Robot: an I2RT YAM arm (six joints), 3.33 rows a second.
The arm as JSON. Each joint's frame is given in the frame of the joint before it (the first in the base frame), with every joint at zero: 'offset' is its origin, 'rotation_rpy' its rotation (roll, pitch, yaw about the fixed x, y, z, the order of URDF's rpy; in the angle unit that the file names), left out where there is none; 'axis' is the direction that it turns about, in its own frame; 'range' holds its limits. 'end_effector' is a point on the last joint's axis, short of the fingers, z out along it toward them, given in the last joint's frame.
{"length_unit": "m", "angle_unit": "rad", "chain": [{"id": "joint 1", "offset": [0.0, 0.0, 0.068], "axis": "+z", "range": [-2.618, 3.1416]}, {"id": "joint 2", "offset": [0.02, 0.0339, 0.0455], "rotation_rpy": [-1.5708, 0.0, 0.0], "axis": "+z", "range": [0.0, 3.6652]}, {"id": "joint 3", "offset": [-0.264, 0.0, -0.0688], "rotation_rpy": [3.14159, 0.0, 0.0], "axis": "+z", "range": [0.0, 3.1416]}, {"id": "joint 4", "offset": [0.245, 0.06, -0.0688], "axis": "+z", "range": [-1.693, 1.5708]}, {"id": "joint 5", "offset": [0.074, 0.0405, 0.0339], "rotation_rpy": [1.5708, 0.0, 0.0], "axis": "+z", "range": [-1.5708, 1.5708]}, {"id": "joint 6", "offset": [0.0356, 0.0, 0.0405], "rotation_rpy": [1.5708, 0.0, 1.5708], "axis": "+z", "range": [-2.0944, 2.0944]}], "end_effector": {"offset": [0.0, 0.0, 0.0], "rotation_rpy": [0.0, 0.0, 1.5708]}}
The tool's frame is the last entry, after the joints.
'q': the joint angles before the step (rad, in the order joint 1, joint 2, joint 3, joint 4, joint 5, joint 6). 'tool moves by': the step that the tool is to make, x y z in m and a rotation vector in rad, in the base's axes. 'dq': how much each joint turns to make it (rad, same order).
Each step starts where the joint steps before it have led.
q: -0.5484, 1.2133, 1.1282, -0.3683, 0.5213, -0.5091
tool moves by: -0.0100, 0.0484, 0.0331, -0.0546, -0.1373, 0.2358
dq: 0.1390, -0.1394, -0.0036, 0.0222, -0.0957, -0.0244
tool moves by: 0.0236, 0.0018, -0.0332, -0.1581, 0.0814, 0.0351
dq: 0.0503, 0.0441, -0.1402, 0.2503, 0.0606, -0.1862
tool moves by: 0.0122, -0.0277, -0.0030, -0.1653, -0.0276, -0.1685
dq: -0.0637, 0.0883, -0.0295, 0.2832, 0.1248, -0.1468
